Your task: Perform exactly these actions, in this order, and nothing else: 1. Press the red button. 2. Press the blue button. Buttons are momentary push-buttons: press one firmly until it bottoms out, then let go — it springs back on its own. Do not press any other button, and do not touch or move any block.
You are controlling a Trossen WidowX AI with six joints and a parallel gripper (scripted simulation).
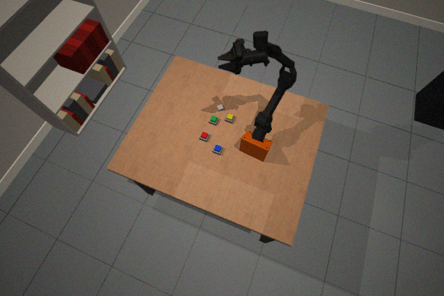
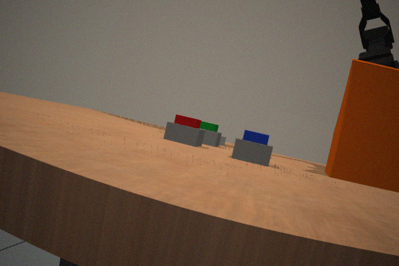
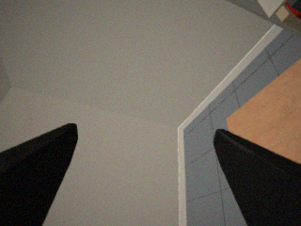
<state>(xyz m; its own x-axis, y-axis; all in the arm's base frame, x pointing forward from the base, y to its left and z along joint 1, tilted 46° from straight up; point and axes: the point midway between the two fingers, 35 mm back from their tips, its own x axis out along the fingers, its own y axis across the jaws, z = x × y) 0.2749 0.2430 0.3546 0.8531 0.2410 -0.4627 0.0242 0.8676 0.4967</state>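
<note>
Right now the red button is 53 cm below my gripper tip, 13 cm to the left of it and 4 cm ahead of it. Also, from my gripper tip: white block (55 cm below, 10 cm to the right, 3 cm ahead); then yellow button (53 cm below, 5 cm behind, 4 cm to the right); then green button (53 cm below, 3 cm ahead).
</note>
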